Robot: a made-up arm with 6 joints. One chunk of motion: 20 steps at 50 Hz.
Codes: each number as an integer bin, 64 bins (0 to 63) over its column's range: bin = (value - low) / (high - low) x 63, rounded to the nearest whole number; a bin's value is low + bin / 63 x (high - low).
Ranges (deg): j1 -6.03..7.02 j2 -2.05..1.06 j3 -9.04..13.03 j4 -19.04..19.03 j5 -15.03..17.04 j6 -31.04..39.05
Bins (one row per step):
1: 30 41 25 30 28 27
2: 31 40 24 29 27 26
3: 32 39 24 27 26 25
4: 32 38 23 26 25 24
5: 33 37 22 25 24 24
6: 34 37 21 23 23 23
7: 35 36 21 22 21 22
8: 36 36 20 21 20 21
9: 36 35 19 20 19 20
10: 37 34 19 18 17 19
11: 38 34 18 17 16 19
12: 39 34 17 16 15 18
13: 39 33 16 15 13 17
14: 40 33 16 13 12 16
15: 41 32 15 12 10 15
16: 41 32 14 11 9 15
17: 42 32 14 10 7 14
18: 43 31 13 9 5 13
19: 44 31 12 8 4 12
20: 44 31 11 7 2 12
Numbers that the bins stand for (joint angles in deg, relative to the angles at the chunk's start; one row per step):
1: 0.18 -0.03 -0.28 -0.91 -0.78 -1.00
2: 0.39 -0.08 -0.63 -1.52 -1.29 -2.11
3: 0.60 -0.12 -0.63 -2.72 -1.79 -3.23
4: 0.60 -0.17 -0.98 -3.33 -2.30 -4.34
5: 0.81 -0.22 -1.33 -3.93 -2.81 -4.34
6: 1.01 -0.22 -1.68 -5.14 -3.32 -5.45
7: 1.22 -0.27 -1.68 -5.75 -4.34 -6.56
8: 1.43 -0.27 -2.03 -6.35 -4.85 -7.68
9: 1.43 -0.32 -2.38 -6.95 -5.36 -8.79
10: 1.63 -0.37 -2.38 -8.16 -6.38 -9.90
11: 1.84 -0.37 -2.73 -8.77 -6.89 -9.90
12: 2.05 -0.37 -3.08 -9.37 -7.39 -11.01
13: 2.05 -0.42 -3.43 -9.98 -8.41 -12.13
14: 2.26 -0.42 -3.43 -11.18 -8.92 -13.24
15: 2.46 -0.47 -3.79 -11.79 -9.94 -14.35
16: 2.46 -0.47 -4.14 -12.39 -10.45 -14.35
17: 2.67 -0.47 -4.14 -13.00 -11.47 -15.46
18: 2.88 -0.52 -4.49 -13.60 -12.48 -16.58
19: 3.08 -0.52 -4.84 -14.21 -12.99 -17.69
20: 3.08 -0.52 -5.19 -14.81 -14.01 -17.69

